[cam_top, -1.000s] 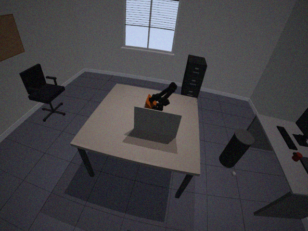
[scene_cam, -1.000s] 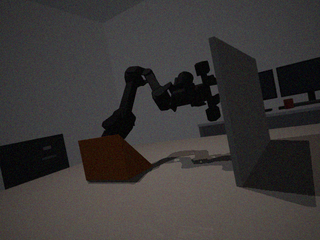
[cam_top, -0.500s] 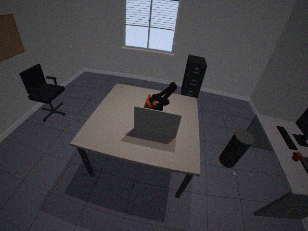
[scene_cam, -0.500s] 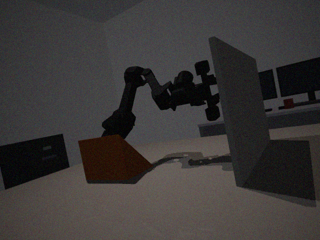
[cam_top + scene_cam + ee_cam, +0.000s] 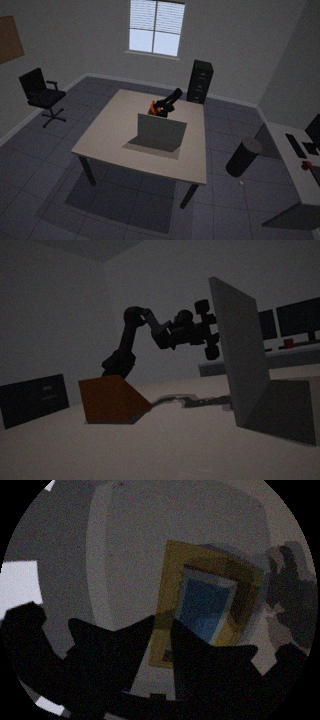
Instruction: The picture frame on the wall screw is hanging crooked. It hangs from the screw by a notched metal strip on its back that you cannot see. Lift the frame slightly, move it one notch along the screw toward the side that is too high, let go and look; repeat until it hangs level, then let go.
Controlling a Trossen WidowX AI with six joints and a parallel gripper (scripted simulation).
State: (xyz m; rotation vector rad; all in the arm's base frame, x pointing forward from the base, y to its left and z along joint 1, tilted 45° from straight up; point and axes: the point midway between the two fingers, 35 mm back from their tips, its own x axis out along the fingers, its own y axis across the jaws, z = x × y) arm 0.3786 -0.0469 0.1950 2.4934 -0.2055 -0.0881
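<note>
Right now my gripper tip is 5 cm above the picture frame, 1 cm to the right of it and 1 cm short of it. Round my gripper tip: wall panel (7 cm below, 2 cm ahead, 1 cm to the right).
</note>
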